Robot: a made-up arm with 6 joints.
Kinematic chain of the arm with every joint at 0, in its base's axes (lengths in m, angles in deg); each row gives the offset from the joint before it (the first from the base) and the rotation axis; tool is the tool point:
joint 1: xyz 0 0 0.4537 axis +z
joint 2: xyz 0 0 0 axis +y
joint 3: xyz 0 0 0.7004 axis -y
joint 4: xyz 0 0 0 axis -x
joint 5: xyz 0.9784 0 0 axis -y
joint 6: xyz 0 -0.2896 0 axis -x
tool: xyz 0 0 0
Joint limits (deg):
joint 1: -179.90..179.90
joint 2: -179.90..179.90
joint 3: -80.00..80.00
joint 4: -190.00..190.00
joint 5: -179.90..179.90
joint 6: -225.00..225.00
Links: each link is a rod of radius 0.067 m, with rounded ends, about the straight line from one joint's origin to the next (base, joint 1, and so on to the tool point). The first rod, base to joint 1, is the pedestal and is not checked.
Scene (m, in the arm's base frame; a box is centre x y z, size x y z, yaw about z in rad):
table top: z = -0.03
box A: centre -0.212 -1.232 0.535 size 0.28 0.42 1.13 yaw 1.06
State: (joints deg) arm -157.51 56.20 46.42 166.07 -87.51 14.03
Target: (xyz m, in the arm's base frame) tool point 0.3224 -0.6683 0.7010
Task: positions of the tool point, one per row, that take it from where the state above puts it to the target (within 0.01 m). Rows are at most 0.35 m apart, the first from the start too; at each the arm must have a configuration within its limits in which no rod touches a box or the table.
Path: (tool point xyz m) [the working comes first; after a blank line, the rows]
Joints at the target: -86.96 -16.43 -39.65 188.36 -87.51 14.03
Straight joint move there: touches box A.

1: -1.1326 -0.9690 0.9817
2: -0.8973 -1.0236 1.1927
3: -0.6458 -1.0134 1.3730
4: -0.3982 -0.9388 1.5175
5: -0.1733 -0.8059 1.6231
6: -0.0616 -0.8777 1.4032
7: 0.0755 -0.8822 1.1675
8: 0.2127 -0.8113 0.9293
9: 0.3224 -0.6683 0.7011

